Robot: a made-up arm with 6 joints.
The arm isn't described. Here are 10 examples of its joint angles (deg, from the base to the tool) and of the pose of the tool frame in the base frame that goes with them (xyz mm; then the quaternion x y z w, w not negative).
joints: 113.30 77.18 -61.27 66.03 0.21 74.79
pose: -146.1 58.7 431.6 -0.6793 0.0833 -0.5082 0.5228
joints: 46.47 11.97 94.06 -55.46 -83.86 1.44
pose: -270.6 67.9 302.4 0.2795 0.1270 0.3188 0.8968
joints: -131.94 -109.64 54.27 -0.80 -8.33 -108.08
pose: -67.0 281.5 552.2 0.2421 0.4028 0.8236 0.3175
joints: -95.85 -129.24 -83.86 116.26 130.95 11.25
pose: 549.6 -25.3 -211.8 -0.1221 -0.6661 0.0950 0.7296
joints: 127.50 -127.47 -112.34 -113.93 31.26 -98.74
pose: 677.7 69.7 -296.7 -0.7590 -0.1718 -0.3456 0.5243
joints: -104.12 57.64 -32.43 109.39 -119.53 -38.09
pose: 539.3 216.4 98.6 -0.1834 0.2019 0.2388 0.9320
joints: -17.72 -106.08 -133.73 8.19 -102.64 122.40
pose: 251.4 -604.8 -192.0 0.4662 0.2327 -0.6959 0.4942
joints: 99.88 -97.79 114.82 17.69 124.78 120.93
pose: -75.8 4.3 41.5 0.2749 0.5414 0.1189 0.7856
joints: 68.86 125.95 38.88 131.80 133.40 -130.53
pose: -263.9 574.6 436.2 0.0247 0.2434 -0.0870 0.9657
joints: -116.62 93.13 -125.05 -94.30 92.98 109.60
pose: 639.1 337.3 303.9 -0.5591 0.2631 0.4171 0.6665
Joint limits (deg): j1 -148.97..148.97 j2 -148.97..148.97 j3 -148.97..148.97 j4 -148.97..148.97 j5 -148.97..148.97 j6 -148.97..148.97
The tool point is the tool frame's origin. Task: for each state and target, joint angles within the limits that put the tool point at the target. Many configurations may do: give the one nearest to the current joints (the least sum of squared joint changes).
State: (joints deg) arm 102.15 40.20 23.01 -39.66 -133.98 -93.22
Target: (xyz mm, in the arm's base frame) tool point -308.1 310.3 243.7
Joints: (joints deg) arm 100.69 45.60 18.87 -37.91 -148.79 -91.92
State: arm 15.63 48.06 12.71 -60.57 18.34 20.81
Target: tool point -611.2 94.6 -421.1
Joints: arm 43.55 56.11 1.29 -102.83 15.43 1.84
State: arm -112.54 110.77 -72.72 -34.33 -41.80 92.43
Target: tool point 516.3 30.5 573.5
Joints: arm -81.80 132.23 -92.33 -62.06 -51.55 76.19
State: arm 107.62 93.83 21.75 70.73 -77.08 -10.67
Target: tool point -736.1 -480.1 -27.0
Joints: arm 67.11 75.36 22.67 74.23 -45.29 -25.40
